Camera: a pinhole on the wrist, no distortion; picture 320 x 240 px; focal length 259.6 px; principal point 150.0 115.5 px. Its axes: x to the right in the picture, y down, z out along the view. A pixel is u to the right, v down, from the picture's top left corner.
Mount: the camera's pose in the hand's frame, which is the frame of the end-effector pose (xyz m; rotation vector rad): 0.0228 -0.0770 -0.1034 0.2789 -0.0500 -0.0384
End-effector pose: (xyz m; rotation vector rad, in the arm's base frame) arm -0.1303 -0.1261 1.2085 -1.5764 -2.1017 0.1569
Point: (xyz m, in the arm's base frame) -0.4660 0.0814 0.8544
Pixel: 217 187
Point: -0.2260 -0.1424 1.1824
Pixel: 118 186
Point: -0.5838 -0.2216 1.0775
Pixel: 133 19
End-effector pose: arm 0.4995 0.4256 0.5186 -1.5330 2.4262 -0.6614
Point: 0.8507 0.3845 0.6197
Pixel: outside the picture
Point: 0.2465 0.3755 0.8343
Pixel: behind the camera
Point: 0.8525 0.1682 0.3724
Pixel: 187 61
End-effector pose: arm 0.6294 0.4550 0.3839 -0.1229 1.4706 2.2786
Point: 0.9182 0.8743 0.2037
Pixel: 115 13
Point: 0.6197 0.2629 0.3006
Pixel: behind the camera
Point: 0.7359 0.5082 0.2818
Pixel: 31 49
